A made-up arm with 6 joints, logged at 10 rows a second.
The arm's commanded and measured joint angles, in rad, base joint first. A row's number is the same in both.
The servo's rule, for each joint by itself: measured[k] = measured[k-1] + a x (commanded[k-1-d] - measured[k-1]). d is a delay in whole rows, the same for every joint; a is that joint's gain. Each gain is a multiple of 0.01, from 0.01 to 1. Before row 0 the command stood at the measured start. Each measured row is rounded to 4 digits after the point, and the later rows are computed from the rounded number. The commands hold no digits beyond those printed.
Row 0, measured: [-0.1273 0.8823 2.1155 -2.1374 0.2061 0.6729]
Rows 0 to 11, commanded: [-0.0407 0.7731 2.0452 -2.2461 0.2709 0.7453]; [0.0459 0.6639 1.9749 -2.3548 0.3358 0.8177]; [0.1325 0.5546 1.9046 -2.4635 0.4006 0.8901]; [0.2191 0.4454 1.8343 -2.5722 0.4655 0.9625]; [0.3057 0.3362 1.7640 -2.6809 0.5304 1.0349]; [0.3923 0.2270 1.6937 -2.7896 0.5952 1.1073]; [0.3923 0.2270 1.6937 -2.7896 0.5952 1.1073]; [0.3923 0.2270 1.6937 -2.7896 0.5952 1.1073]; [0.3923 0.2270 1.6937 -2.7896 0.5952 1.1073]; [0.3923 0.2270 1.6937 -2.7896 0.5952 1.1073]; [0.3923 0.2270 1.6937 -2.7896 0.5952 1.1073]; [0.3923 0.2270 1.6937 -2.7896 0.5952 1.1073]
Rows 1 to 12, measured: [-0.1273 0.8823 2.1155 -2.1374 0.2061 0.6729]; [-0.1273 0.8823 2.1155 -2.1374 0.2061 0.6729]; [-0.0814 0.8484 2.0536 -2.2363 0.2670 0.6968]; [-0.0139 0.7912 1.9843 -2.3441 0.3317 0.7367]; [0.0637 0.7179 1.9142 -2.4528 0.3965 0.7873]; [0.1461 0.6334 1.8439 -2.5615 0.4614 0.8451]; [0.2307 0.5413 1.7736 -2.6702 0.5263 0.9077]; [0.3163 0.4439 1.7033 -2.7789 0.5911 0.9736]; [0.3566 0.3767 1.6949 -2.7886 0.5950 1.0177]; [0.3755 0.3303 1.6938 -2.7895 0.5952 1.0473]; [0.3844 0.2983 1.6937 -2.7896 0.5952 1.0671]; [0.3886 0.2762 1.6937 -2.7896 0.5952 1.0804]
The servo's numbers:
d 2
a 0.53 0.31 0.88 0.91 0.94 0.33

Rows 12 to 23, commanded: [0.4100 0.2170 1.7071 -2.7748 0.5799 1.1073]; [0.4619 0.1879 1.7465 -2.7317 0.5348 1.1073]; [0.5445 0.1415 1.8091 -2.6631 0.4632 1.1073]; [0.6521 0.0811 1.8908 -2.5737 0.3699 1.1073]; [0.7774 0.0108 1.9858 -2.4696 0.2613 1.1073]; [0.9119 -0.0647 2.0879 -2.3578 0.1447 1.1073]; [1.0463 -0.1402 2.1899 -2.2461 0.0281 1.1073]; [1.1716 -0.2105 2.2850 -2.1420 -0.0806 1.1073]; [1.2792 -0.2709 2.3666 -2.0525 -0.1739 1.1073]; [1.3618 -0.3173 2.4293 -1.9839 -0.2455 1.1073]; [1.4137 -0.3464 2.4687 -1.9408 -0.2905 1.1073]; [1.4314 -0.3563 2.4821 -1.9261 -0.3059 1.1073]
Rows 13 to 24, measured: [0.3906 0.2609 1.6937 -2.7896 0.5952 1.0893]; [0.3915 0.2504 1.6937 -2.7896 0.5952 1.0952]; [0.4013 0.2400 1.7055 -2.7761 0.5808 1.0992]; [0.4334 0.2238 1.7416 -2.7357 0.5376 1.1019]; [0.4923 0.1983 1.8010 -2.6696 0.4677 1.1037]; [0.5770 0.1620 1.8800 -2.5823 0.3758 1.1049]; [0.6832 0.1151 1.9731 -2.4797 0.2682 1.1057]; [0.8044 0.0594 2.0741 -2.3688 0.1521 1.1062]; [0.9326 -0.0025 2.1760 -2.2571 0.0355 1.1066]; [1.0593 -0.0670 2.2719 -2.1524 -0.0736 1.1068]; [1.1758 -0.1302 2.3552 -2.0615 -0.1679 1.1070]; [1.2744 -0.1882 2.4204 -1.9909 -0.2408 1.1071]
